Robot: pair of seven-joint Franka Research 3 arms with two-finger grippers.
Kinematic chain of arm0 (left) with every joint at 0, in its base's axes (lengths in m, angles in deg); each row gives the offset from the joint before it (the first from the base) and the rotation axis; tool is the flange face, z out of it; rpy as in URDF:
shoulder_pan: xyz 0 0 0.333 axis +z
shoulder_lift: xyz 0 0 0 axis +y
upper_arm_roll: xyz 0 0 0.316 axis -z
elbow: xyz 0.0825 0 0 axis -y
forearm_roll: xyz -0.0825 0 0.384 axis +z
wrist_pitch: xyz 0 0 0 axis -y
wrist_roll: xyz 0.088 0 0 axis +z
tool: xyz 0 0 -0.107 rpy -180 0 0
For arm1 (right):
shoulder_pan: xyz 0 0 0.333 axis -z
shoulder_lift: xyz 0 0 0 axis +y
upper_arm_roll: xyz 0 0 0.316 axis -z
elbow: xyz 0.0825 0 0 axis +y
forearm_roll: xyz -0.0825 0 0.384 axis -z
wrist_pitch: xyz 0 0 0 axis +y
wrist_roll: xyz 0.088 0 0 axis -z
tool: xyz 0 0 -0.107 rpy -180 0 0
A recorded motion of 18 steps. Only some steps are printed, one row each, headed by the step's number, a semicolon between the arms.
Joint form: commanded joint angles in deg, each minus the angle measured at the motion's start. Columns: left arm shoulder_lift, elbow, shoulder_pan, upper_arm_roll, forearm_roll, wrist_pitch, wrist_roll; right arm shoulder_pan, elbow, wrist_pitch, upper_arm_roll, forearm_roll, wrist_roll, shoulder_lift.
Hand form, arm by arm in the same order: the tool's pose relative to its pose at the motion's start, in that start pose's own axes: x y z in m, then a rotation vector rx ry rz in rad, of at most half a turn. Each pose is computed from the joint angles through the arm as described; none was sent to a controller.
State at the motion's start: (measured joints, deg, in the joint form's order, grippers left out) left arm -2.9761 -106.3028 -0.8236 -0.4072 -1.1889 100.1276 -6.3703; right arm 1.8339 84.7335 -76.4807 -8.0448 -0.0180 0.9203 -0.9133
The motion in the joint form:
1: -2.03 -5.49 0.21 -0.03 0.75 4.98 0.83; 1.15 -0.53 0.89 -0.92 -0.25 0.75 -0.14
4: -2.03 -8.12 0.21 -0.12 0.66 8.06 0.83; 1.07 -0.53 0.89 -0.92 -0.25 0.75 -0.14
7: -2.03 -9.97 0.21 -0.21 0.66 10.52 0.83; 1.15 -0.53 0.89 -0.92 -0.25 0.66 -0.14
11: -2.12 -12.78 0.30 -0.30 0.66 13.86 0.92; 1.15 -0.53 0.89 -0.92 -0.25 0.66 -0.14
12: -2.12 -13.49 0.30 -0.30 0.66 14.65 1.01; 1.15 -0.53 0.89 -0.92 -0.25 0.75 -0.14
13: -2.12 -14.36 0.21 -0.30 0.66 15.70 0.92; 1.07 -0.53 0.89 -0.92 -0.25 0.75 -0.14
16: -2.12 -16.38 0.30 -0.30 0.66 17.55 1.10; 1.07 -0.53 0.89 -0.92 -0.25 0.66 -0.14
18: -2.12 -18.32 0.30 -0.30 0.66 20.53 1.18; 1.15 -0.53 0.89 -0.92 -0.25 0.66 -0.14
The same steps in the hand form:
1: -0.0089 -0.0030 0.0198 0.0152 0.0252 -0.0166; -0.0032 0.0014 -0.0038 0.0040 -0.0040 0.0161
4: -0.0091 -0.0041 0.0371 0.0144 0.0332 -0.0189; -0.0032 0.0007 -0.0038 0.0039 -0.0040 0.0147
7: -0.0092 -0.0052 0.0487 0.0154 0.0438 -0.0207; -0.0032 0.0014 -0.0038 0.0040 -0.0040 0.0145
11: -0.0112 -0.0071 0.0661 0.0165 0.0546 -0.0258; -0.0032 0.0014 -0.0038 0.0040 -0.0040 0.0145
12: -0.0119 -0.0071 0.0707 0.0166 0.0560 -0.0274; -0.0032 0.0014 -0.0038 0.0040 -0.0040 0.0161
13: -0.0125 -0.0063 0.0763 0.0171 0.0591 -0.0244; -0.0032 0.0007 -0.0038 0.0039 -0.0040 0.0147
16: -0.0156 -0.0071 0.0902 0.0168 0.0562 -0.0294; -0.0032 0.0007 -0.0038 0.0039 -0.0040 0.0131
18: -0.0168 -0.0072 0.1014 0.0188 0.0742 -0.0310; -0.0032 0.0014 -0.0038 0.0040 -0.0040 0.0145

